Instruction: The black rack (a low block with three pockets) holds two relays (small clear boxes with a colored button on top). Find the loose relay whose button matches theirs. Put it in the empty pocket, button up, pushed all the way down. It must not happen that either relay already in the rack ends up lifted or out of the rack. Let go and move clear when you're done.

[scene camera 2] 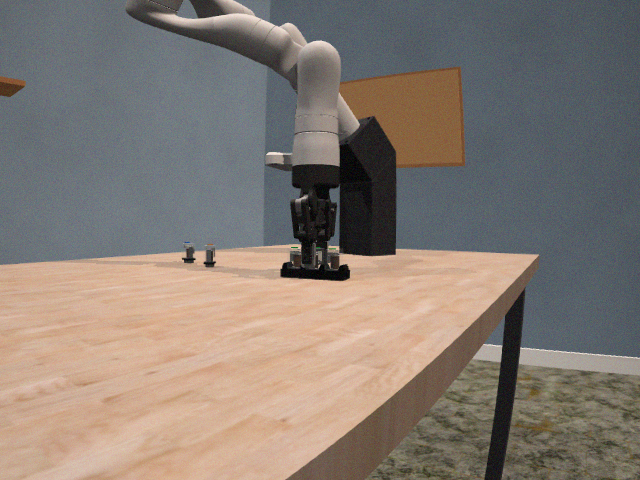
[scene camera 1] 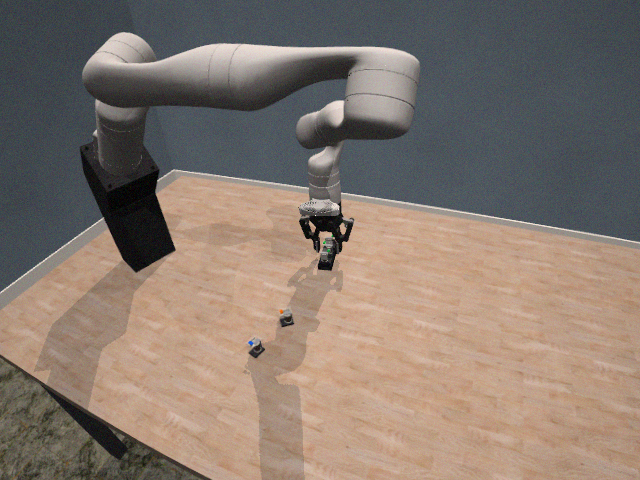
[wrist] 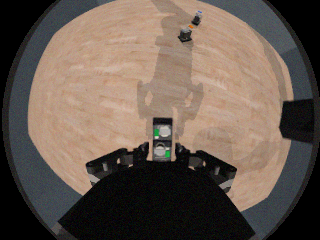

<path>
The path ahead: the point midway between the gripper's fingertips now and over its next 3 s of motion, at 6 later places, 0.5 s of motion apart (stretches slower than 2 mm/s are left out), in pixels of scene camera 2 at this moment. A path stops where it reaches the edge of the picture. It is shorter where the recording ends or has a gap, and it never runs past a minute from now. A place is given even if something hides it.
My gripper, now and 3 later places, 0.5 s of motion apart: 315, 266; 315, 253; 316, 230; 315, 216
</path>
